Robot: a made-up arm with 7 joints.
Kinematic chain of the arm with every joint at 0, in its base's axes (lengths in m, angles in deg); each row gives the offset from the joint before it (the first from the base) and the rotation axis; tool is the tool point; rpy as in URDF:
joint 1: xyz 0 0 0.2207 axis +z
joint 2: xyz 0 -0.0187 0.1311 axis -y
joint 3: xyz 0 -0.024 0.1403 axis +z
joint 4: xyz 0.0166 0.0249 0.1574 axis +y
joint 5: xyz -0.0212 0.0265 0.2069 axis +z
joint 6: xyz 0 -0.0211 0.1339 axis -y
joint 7: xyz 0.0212 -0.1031 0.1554 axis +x
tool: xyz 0 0 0 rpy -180 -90 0
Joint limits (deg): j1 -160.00..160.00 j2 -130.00..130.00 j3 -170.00..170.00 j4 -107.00..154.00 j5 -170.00..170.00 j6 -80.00..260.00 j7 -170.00..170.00
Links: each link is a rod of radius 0.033 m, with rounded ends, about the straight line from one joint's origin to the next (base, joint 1, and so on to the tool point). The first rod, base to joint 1, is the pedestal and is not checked.
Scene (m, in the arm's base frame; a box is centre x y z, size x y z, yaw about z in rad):
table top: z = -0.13
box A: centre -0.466 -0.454 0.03 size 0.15 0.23 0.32 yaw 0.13
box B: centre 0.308 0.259 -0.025 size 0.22 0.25 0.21 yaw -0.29
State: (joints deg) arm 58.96 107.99 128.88 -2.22 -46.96 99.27 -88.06
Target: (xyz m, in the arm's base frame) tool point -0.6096 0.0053 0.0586
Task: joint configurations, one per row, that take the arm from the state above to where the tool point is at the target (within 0.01 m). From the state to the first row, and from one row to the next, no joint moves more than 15 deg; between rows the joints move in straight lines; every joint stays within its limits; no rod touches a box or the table.
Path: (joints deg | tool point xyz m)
1: 56.16 93.26 133.73 7.83 -33.25 94.55 -88.14 | -0.2303 -0.6614 0.3956
2: 53.37 78.54 138.58 17.88 -19.54 89.84 -88.21 | -0.3421 -0.5934 0.5534
3: 41.86 81.43 136.37 13.03 -18.58 92.37 -82.24 | -0.4296 -0.5249 0.5424
4: 30.35 84.33 134.16 8.17 -17.63 94.90 -76.27 | -0.5025 -0.4442 0.5291
5: 18.85 87.22 131.95 3.31 -16.67 97.43 -70.30 | -0.5593 -0.3540 0.5139
6: 6.50 100.79 129.39 17.84 -23.54 103.59 -79.18 | -0.6542 -0.1854 0.2805
7: -5.84 114.35 126.83 32.37 -30.41 109.76 -88.06 | -0.6096 0.0053 0.0586

